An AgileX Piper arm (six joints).
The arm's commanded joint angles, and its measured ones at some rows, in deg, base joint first. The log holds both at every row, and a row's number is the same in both.
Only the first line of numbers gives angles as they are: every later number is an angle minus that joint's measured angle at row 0.
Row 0, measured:
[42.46 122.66 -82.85 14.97 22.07 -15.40]
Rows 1 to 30, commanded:
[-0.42 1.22 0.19 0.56 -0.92 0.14]
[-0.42 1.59 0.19 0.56 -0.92 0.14]
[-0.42 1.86 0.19 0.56 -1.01 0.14]
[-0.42 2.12 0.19 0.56 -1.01 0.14]
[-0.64 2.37 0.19 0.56 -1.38 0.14]
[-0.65 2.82 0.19 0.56 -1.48 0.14]
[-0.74 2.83 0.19 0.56 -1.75 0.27]
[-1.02 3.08 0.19 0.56 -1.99 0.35]
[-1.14 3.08 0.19 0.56 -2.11 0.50]
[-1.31 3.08 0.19 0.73 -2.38 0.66]
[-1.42 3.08 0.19 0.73 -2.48 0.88]
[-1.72 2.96 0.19 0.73 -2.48 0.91]
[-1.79 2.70 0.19 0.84 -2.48 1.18]
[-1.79 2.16 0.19 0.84 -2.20 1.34]
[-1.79 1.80 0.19 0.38 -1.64 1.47]
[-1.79 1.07 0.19 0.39 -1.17 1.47]
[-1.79 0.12 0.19 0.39 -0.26 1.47]
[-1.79 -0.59 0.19 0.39 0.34 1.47]
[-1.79 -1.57 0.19 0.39 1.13 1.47]
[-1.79 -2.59 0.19 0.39 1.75 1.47]
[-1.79 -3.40 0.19 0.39 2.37 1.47]
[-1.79 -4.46 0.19 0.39 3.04 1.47]
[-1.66 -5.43 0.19 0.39 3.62 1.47]
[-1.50 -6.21 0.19 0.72 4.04 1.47]
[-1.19 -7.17 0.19 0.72 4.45 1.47]
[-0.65 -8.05 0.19 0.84 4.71 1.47]
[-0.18 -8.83 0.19 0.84 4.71 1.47]
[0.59 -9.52 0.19 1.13 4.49 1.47]
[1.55 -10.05 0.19 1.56 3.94 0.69]
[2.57 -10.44 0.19 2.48 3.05 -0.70]
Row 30, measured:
[-0.41 -7.96 0.10 0.64 4.15 1.47]
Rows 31 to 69, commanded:
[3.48 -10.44 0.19 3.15 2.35 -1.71]
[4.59 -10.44 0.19 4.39 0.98 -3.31]
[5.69 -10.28 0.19 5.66 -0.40 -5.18]
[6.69 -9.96 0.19 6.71 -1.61 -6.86]
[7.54 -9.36 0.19 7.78 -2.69 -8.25]
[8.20 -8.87 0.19 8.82 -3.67 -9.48]
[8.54 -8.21 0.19 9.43 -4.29 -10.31]
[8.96 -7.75 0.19 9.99 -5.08 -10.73]
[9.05 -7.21 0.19 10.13 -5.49 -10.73]
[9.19 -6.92 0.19 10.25 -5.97 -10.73]
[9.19 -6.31 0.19 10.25 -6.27 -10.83]
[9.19 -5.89 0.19 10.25 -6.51 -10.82]
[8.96 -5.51 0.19 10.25 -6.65 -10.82]
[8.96 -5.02 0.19 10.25 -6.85 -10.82]
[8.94 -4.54 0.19 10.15 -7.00 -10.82]
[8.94 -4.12 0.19 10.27 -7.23 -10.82]
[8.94 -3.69 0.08 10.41 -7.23 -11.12]
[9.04 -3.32 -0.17 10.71 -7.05 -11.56]
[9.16 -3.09 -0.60 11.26 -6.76 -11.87]
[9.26 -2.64 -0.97 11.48 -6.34 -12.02]
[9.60 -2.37 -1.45 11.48 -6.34 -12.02]
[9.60 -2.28 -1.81 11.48 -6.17 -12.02]
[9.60 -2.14 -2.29 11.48 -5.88 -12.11]
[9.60 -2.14 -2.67 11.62 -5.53 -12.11]
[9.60 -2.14 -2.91 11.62 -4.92 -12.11]
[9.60 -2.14 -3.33 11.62 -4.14 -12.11]
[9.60 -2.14 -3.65 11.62 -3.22 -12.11]
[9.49 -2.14 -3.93 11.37 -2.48 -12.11]
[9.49 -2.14 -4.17 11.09 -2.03 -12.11]
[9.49 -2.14 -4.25 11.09 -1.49 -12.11]
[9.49 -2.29 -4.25 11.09 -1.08 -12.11]
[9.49 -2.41 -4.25 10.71 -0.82 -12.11]
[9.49 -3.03 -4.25 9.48 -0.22 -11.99]
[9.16 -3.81 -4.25 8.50 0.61 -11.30]
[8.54 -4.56 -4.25 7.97 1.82 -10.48]
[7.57 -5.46 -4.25 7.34 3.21 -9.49]
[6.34 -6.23 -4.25 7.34 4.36 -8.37]
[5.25 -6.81 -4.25 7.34 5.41 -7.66]
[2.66 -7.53 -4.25 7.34 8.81 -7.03]
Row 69, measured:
[8.36 -4.16 -3.92 8.78 2.89 -9.91]
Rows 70 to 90, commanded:
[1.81 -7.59 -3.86 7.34 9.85 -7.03]
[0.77 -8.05 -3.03 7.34 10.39 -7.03]
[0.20 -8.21 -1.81 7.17 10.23 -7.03]
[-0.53 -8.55 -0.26 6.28 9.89 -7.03]
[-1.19 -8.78 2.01 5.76 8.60 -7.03]
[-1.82 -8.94 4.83 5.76 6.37 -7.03]
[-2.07 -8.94 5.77 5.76 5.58 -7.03]
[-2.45 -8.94 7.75 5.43 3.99 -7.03]
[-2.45 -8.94 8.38 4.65 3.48 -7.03]
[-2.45 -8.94 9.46 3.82 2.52 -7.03]
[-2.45 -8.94 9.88 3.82 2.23 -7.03]
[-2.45 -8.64 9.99 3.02 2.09 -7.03]
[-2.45 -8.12 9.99 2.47 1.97 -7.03]
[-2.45 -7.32 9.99 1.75 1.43 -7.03]
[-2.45 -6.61 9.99 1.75 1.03 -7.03]
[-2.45 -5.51 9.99 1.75 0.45 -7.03]
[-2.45 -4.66 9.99 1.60 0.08 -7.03]
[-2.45 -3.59 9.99 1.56 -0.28 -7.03]
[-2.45 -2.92 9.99 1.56 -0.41 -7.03]
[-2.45 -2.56 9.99 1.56 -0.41 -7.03]
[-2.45 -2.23 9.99 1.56 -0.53 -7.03]
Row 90, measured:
[-2.10 -3.54 9.75 2.03 0.52 -7.06]
